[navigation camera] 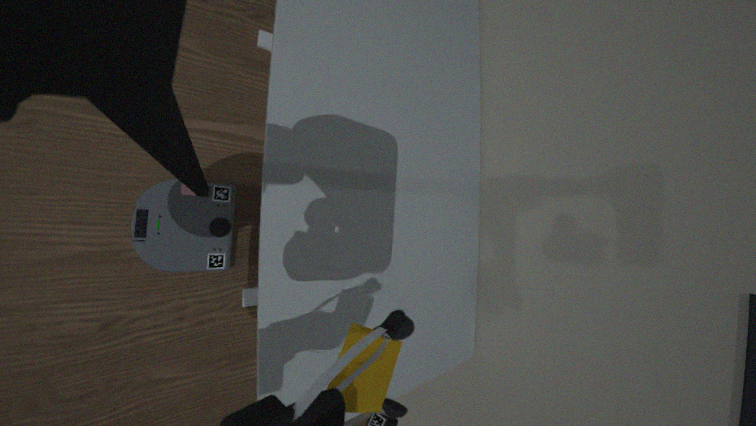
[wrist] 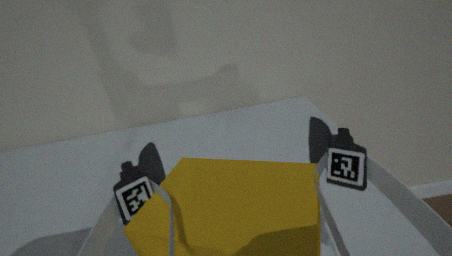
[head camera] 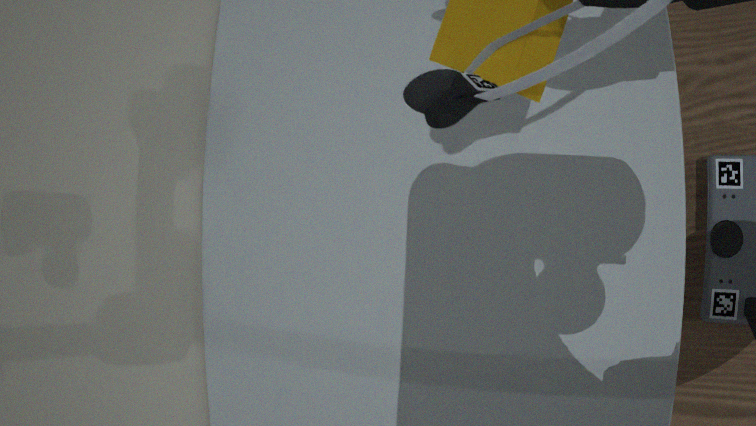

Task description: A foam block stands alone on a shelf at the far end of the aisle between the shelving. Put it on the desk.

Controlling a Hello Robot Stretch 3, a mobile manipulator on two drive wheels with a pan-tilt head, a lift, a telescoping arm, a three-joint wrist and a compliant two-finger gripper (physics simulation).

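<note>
The gripper [head camera: 417, 16] and a white desk [head camera: 531, 257] show in the head camera. In the navigation camera view, the desk [navigation camera: 370, 196] is visible together with the gripper [navigation camera: 403, 361]. The wrist view shows a yellow foam block [wrist: 212, 199], the gripper [wrist: 233, 148] and the desk [wrist: 61, 188].
</note>
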